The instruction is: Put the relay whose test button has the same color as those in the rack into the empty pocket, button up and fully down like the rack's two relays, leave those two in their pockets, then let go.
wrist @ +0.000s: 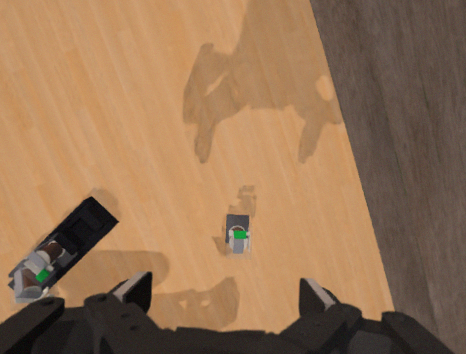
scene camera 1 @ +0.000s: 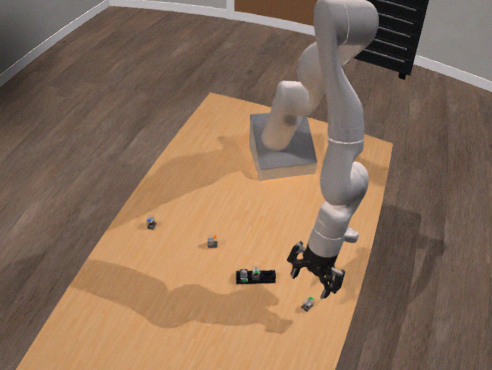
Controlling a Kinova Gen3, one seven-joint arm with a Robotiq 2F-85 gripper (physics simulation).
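Where they show: gripper, fingertip midpoint: [wrist: 225, 291] [scene camera 1: 308, 287]; arm's base, link origin: [scene camera 1: 275, 137].
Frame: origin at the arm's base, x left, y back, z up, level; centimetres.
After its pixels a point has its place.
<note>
A loose relay with a green button [scene camera 1: 308, 303] {x 23.5, y -51.2, z -5.9 cm} [wrist: 238, 242] {x 23.4, y -50.2, z -5.9 cm} stands on its dark base on the table, button up, near the right edge. My gripper [scene camera 1: 310, 285] {x 22.2, y -50.0, z 0.5 cm} [wrist: 225, 291] {x 22.2, y -50.0, z 0.5 cm} is open and empty, above the table and apart from this relay, which shows beyond the fingertips in the wrist view. The black rack [scene camera 1: 272, 281] {x 12.5, y -45.4, z -9.4 cm} [wrist: 111, 218] {x 13.1, y -44.7, z -9.6 cm} lies to the left. It holds two green-button relays, one at the end [scene camera 1: 244, 275] {x 5.3, y -47.9, z -5.8 cm} [wrist: 25, 287] {x 5.8, y -46.6, z -5.8 cm} and one in the middle [scene camera 1: 256, 273] {x 8.1, y -46.6, z -5.5 cm} [wrist: 49, 255] {x 8.7, y -45.0, z -6.2 cm}. The pocket at its other end [scene camera 1: 269, 276] {x 11.2, y -43.9, z -9.8 cm} [wrist: 86, 225] {x 10.4, y -44.4, z -9.8 cm} is empty.
A relay with an orange button [scene camera 1: 212, 242] {x -6.5, y -40.1, z -6.8 cm} stands left of and behind the rack. A relay with a blue button [scene camera 1: 151, 223] {x -25.4, y -40.2, z -6.5 cm} stands farther left. The robot base block [scene camera 1: 287, 170] {x 6.2, y -6.3, z -6.9 cm} is at the back of the table [scene camera 1: 175, 280] {x -12.5, y -53.5, z -10.1 cm} [wrist: 125, 100] {x 18.9, y -35.4, z -10.1 cm}.
</note>
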